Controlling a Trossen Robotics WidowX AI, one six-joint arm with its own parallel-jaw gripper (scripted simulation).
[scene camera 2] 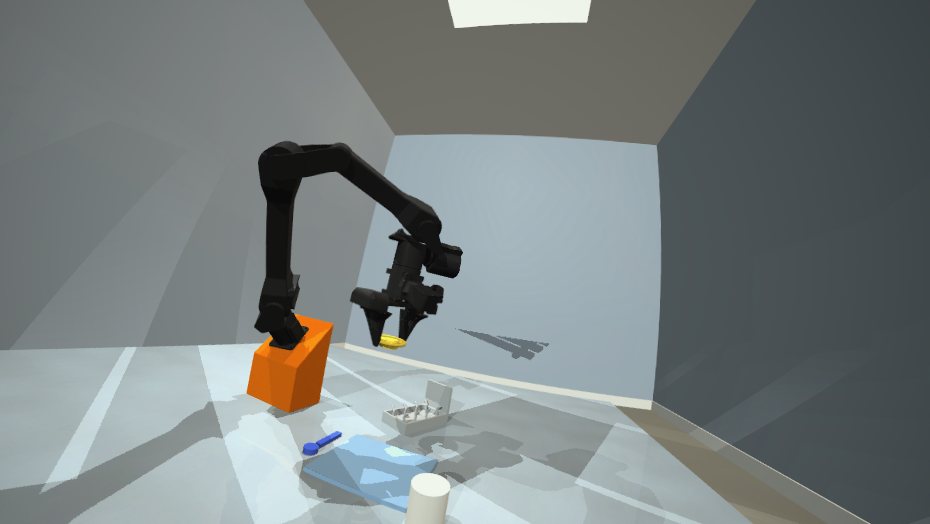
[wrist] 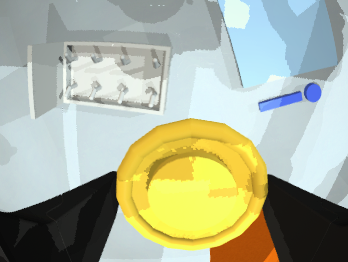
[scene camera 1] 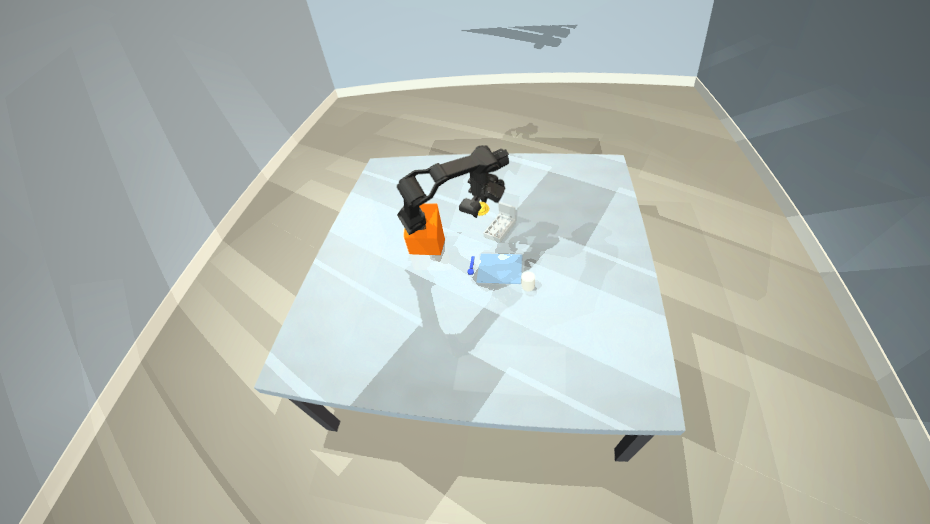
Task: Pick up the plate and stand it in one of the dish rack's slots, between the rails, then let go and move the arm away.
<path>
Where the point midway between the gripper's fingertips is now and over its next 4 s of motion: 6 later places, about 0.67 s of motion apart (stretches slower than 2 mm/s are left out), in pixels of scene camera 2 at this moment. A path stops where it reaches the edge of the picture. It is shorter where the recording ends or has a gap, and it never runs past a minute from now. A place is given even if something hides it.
My gripper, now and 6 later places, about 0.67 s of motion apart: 388, 345; 383, 364; 385, 374; 390, 382; 395, 388; 395, 394; 401, 395
</path>
